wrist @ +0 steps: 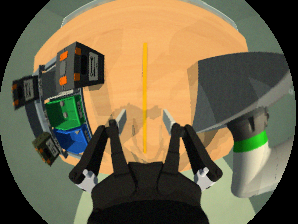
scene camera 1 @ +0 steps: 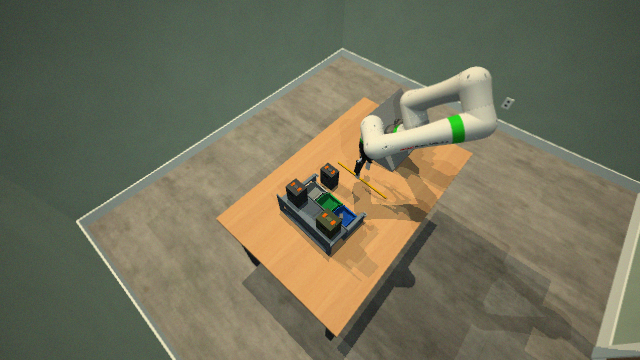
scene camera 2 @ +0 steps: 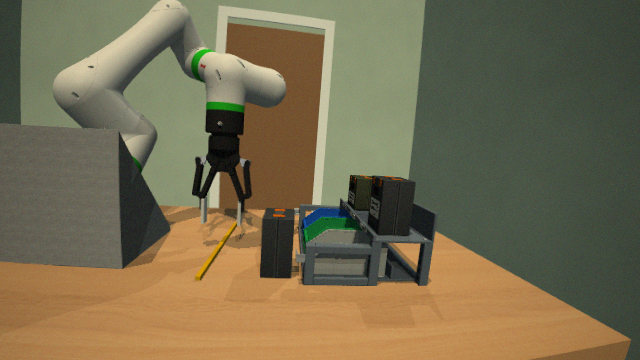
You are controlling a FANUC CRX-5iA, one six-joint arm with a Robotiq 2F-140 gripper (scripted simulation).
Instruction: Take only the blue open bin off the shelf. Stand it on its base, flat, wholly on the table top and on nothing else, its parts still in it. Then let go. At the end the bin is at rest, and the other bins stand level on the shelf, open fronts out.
Path:
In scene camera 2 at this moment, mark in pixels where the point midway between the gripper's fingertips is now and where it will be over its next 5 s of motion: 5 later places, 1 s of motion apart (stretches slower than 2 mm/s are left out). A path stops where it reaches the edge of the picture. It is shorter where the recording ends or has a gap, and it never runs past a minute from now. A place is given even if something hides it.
The gripper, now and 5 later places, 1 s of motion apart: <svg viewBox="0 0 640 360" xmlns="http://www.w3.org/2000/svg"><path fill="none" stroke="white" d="M221 223L222 192L222 198L248 198L278 197L307 196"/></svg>

